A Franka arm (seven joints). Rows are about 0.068 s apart.
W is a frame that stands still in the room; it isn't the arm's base.
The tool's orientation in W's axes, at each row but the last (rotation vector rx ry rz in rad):
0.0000, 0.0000, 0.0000
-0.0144, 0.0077, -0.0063
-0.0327, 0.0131, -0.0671
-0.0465, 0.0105, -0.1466
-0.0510, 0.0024, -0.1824
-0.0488, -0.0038, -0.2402
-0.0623, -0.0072, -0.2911
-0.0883, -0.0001, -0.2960
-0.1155, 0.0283, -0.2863
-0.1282, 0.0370, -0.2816
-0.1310, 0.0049, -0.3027
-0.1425, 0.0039, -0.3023
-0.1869, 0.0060, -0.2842
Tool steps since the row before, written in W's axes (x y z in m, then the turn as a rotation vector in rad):
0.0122, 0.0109, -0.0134, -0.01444, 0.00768, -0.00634
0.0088, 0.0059, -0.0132, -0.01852, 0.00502, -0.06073
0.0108, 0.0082, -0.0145, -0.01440, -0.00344, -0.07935
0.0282, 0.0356, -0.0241, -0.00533, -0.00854, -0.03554
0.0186, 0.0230, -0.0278, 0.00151, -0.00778, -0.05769
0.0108, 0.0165, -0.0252, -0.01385, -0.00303, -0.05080
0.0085, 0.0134, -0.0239, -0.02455, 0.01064, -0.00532
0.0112, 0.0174, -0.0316, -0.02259, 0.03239, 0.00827
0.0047, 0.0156, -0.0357, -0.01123, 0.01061, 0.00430
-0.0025, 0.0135, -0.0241, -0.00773, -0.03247, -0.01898
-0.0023, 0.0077, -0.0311, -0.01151, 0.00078, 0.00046
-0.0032, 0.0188, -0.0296, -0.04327, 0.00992, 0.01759
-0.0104, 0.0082, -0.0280, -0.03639, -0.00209, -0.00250
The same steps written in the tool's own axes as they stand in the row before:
0.0122, 0.0109, -0.0134, -0.01444, 0.00768, -0.00634
0.0089, 0.0061, -0.0130, -0.01809, 0.00578, -0.06079
0.0104, 0.0094, -0.0141, -0.01318, -0.00177, -0.07962
0.0229, 0.0404, -0.0221, -0.00377, -0.00754, -0.03596
0.0141, 0.0274, -0.0265, 0.00277, -0.00443, -0.05800
0.0063, 0.0198, -0.0243, -0.01322, -0.00380, -0.05092
0.0039, 0.0167, -0.0230, -0.02665, 0.00345, -0.00469
0.0052, 0.0226, -0.0298, -0.03094, 0.02356, 0.01076
0.0005, 0.0204, -0.0335, -0.01382, 0.00646, 0.00494
-0.0057, 0.0153, -0.0224, 0.00200, -0.03056, -0.02316
-0.0049, 0.0106, -0.0299, -0.01121, -0.00274, 0.00027
-0.0092, 0.0210, -0.0268, -0.04395, -0.00593, 0.01771
-0.0128, 0.0100, -0.0264, -0.03440, -0.01163, -0.00401

